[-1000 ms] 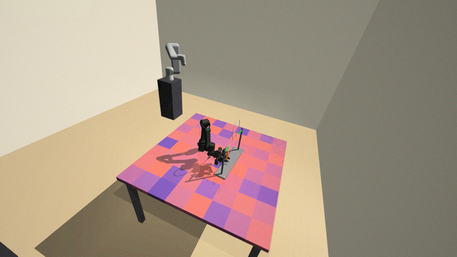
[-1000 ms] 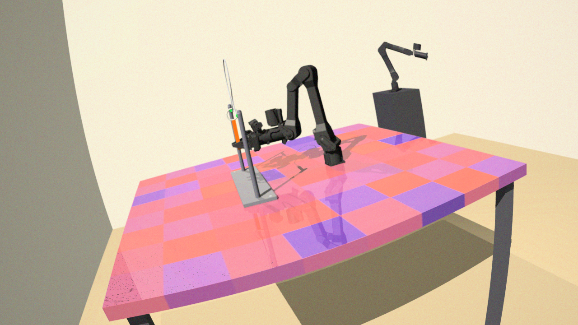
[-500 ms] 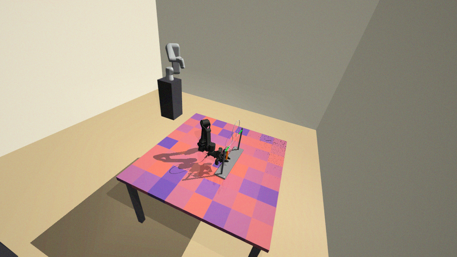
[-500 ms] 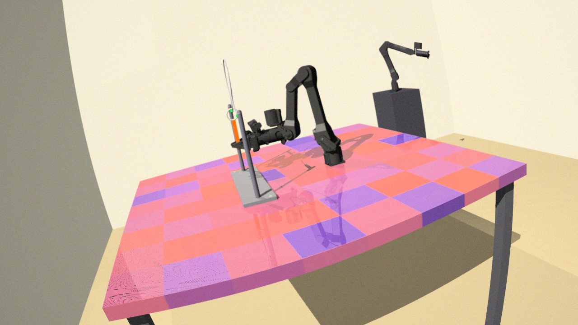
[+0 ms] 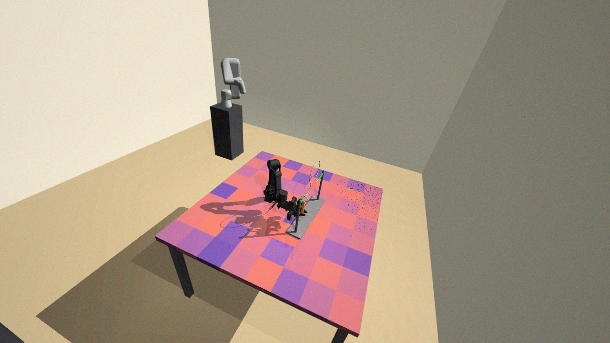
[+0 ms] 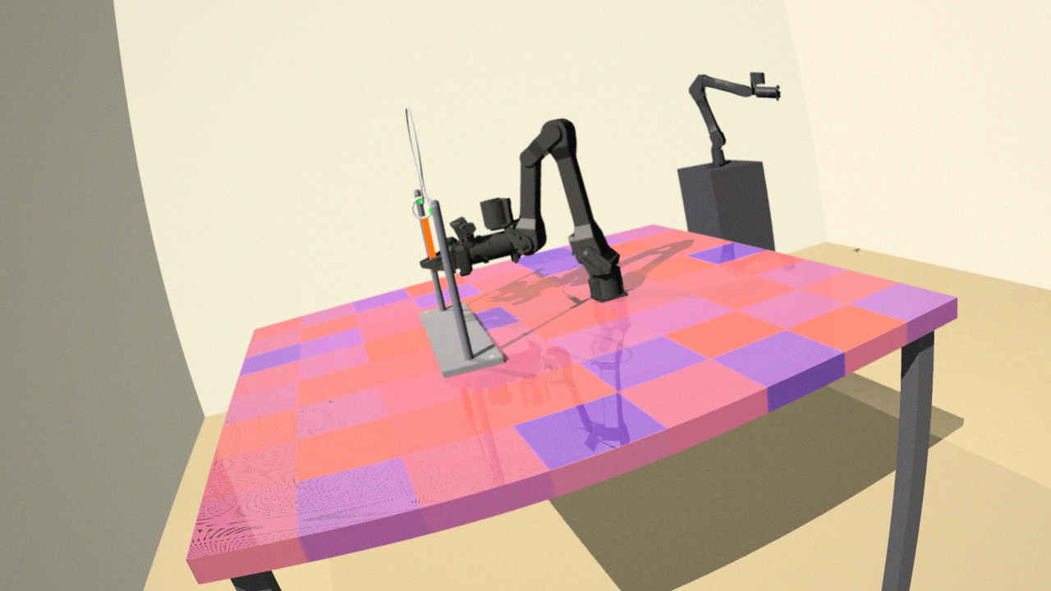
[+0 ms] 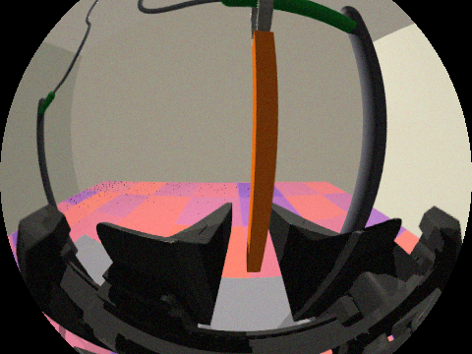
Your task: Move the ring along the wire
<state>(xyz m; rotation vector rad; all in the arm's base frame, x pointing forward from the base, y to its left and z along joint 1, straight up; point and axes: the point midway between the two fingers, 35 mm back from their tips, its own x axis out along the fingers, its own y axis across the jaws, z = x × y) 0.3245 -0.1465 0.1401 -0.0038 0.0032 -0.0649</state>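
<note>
Right now my gripper tip is 80 mm below the ring with orange handle and 30 mm past it.
</note>
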